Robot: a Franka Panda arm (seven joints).
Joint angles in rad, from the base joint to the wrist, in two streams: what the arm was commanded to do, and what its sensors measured. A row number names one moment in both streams.
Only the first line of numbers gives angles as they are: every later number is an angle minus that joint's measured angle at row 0.
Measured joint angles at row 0:
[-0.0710 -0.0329 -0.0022 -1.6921 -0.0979 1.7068 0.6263]
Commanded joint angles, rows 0 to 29:
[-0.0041 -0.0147 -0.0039 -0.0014 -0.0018 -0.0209 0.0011]
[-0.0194 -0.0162 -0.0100 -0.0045 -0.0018 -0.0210 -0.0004]
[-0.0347 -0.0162 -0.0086 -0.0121 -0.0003 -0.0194 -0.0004]
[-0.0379 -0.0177 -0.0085 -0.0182 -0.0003 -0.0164 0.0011]
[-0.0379 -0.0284 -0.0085 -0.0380 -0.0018 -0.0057 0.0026]
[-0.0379 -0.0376 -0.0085 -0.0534 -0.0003 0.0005 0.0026]
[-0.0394 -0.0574 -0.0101 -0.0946 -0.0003 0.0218 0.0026]
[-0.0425 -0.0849 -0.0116 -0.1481 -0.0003 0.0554 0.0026]
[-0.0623 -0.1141 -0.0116 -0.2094 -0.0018 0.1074 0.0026]
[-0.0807 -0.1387 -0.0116 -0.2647 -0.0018 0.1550 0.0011]
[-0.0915 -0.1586 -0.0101 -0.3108 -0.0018 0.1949 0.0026]
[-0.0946 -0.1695 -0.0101 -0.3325 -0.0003 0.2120 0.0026]
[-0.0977 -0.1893 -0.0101 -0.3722 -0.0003 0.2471 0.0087]
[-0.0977 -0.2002 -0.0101 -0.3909 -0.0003 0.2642 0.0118]
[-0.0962 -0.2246 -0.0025 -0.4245 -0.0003 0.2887 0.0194]
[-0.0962 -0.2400 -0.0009 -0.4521 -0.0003 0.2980 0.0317]
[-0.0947 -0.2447 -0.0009 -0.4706 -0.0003 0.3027 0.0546]
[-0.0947 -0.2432 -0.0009 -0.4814 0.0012 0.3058 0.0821]
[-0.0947 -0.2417 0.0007 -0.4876 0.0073 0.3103 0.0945]
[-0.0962 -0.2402 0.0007 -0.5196 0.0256 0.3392 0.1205]
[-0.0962 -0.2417 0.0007 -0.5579 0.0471 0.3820 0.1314]
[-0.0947 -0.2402 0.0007 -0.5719 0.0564 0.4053 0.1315]
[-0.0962 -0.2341 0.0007 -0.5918 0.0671 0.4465 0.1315]
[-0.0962 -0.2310 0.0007 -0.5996 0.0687 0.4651 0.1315]
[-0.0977 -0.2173 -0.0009 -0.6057 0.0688 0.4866 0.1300]
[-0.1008 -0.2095 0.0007 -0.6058 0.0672 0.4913 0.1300]
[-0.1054 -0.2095 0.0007 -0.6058 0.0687 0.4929 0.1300]
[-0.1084 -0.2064 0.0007 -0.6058 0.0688 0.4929 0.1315]
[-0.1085 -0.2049 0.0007 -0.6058 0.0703 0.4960 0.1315]
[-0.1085 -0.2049 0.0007 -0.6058 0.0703 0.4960 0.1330]
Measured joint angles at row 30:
[-0.0962 -0.1999 -0.0067 -0.6009 0.0525 0.4777 0.1200]
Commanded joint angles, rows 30 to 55:
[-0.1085 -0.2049 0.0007 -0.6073 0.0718 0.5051 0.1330]
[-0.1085 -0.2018 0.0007 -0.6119 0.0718 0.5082 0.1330]
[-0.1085 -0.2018 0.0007 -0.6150 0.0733 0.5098 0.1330]
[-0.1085 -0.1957 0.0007 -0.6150 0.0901 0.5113 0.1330]
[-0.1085 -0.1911 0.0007 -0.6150 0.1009 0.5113 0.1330]
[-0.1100 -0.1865 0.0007 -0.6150 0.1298 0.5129 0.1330]
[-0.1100 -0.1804 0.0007 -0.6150 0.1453 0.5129 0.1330]
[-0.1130 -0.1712 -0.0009 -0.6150 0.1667 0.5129 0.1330]
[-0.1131 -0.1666 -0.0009 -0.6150 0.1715 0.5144 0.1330]
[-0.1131 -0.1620 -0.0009 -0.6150 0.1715 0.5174 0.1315]
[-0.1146 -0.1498 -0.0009 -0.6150 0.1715 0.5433 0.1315]
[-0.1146 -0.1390 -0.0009 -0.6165 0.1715 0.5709 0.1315]
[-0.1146 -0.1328 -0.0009 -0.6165 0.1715 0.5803 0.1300]
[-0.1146 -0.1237 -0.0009 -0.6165 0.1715 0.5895 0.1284]
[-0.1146 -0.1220 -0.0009 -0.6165 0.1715 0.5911 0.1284]
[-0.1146 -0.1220 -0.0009 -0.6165 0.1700 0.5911 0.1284]
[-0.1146 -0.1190 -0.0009 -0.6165 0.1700 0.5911 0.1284]
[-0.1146 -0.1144 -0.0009 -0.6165 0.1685 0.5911 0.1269]
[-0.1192 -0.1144 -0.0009 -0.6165 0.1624 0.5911 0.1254]
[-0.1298 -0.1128 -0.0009 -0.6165 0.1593 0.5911 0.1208]
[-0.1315 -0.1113 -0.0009 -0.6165 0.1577 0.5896 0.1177]
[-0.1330 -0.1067 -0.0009 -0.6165 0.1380 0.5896 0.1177]
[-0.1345 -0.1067 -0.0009 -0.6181 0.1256 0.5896 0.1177]
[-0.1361 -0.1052 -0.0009 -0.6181 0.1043 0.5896 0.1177]
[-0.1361 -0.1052 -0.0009 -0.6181 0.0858 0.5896 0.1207]
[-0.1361 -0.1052 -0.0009 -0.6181 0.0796 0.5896 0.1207]
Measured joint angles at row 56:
[-0.1224 -0.1056 -0.0093 -0.6082 0.1328 0.5715 0.1183]
